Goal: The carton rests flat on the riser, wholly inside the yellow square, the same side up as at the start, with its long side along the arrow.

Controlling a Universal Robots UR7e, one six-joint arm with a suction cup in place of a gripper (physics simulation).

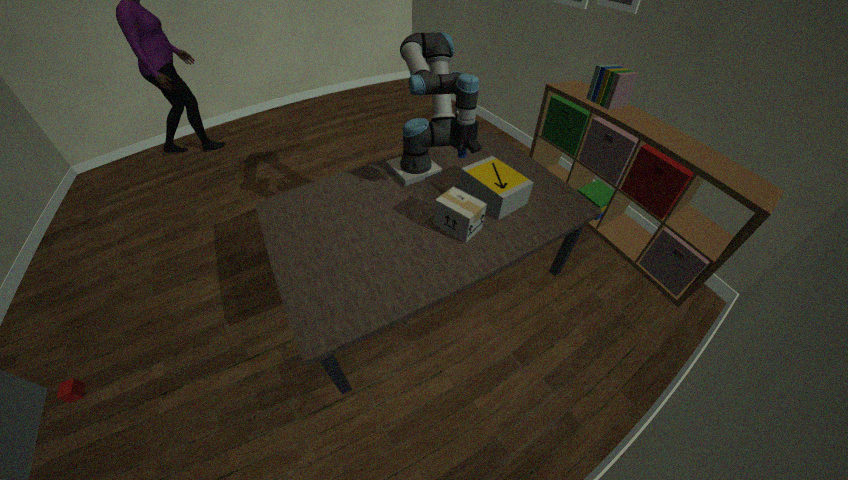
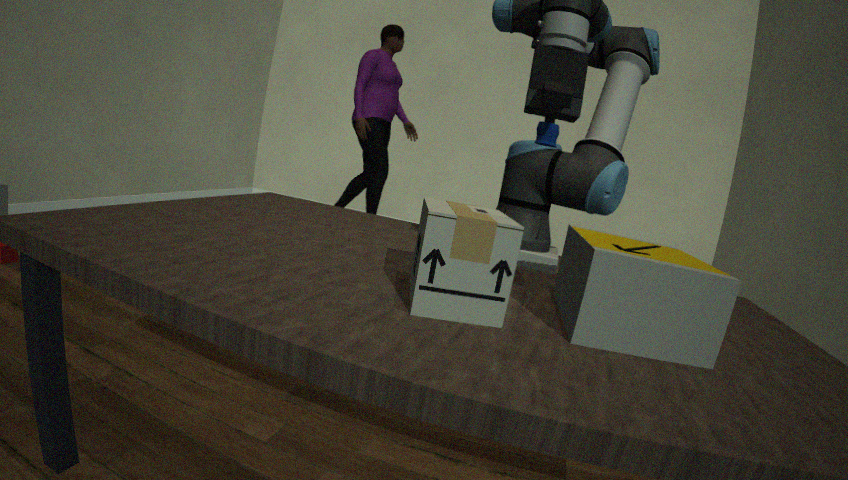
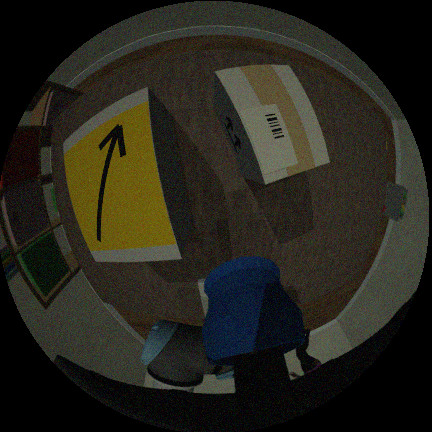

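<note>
The white carton [image 1: 450, 221] [image 2: 440, 303] [image 3: 265, 150] stands upright on the table beside the riser, apart from it. Its taped face with the barcode label is up, and upward arrows mark its sides. The grey-white riser [image 1: 516, 200] [image 2: 654, 315] [image 3: 172, 200] has a yellow square [image 1: 513, 173] [image 2: 684, 256] [image 3: 137, 200] on top with a black arrow [image 1: 498, 174] [image 3: 102, 195]. The square is bare. My gripper, a blue suction cup [image 1: 462, 152] [image 2: 547, 135] [image 3: 242, 270], is open and holds nothing. It hangs in the air near the arm's base, clear of the carton and riser.
The brown table [image 1: 357, 267] [image 2: 238, 267] carries the arm's white base plate [image 1: 414, 171]. A shelf unit [image 1: 708, 164] with coloured bins stands beyond the riser's side of the table. A person in purple [image 1: 155, 44] [image 2: 379, 83] stands behind the table. A red cube [image 1: 70, 390] lies on the floor.
</note>
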